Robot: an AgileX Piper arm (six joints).
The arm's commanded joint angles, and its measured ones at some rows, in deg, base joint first. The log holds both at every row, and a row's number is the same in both.
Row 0, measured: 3.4 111.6 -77.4 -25.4 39.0 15.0
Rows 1 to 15, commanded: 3.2 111.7 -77.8 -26.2 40.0 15.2; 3.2 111.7 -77.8 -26.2 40.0 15.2; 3.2 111.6 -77.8 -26.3 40.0 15.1; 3.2 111.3 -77.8 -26.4 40.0 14.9; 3.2 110.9 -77.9 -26.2 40.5 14.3; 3.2 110.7 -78.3 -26.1 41.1 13.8; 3.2 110.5 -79.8 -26.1 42.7 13.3; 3.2 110.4 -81.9 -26.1 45.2 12.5; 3.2 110.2 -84.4 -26.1 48.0 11.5; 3.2 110.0 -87.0 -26.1 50.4 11.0; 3.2 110.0 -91.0 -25.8 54.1 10.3; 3.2 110.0 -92.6 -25.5 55.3 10.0; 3.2 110.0 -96.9 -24.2 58.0 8.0; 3.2 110.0 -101.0 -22.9 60.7 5.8; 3.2 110.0 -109.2 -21.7 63.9 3.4
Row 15, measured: 3.4 110.5 -104.3 -22.1 61.2 5.4
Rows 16 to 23, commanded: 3.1 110.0 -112.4 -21.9 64.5 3.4; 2.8 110.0 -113.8 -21.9 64.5 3.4; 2.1 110.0 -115.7 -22.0 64.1 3.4; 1.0 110.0 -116.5 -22.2 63.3 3.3; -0.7 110.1 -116.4 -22.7 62.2 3.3; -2.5 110.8 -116.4 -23.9 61.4 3.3; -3.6 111.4 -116.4 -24.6 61.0 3.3; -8.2 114.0 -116.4 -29.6 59.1 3.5
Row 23, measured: -5.2 112.1 -116.1 -25.4 61.0 3.6
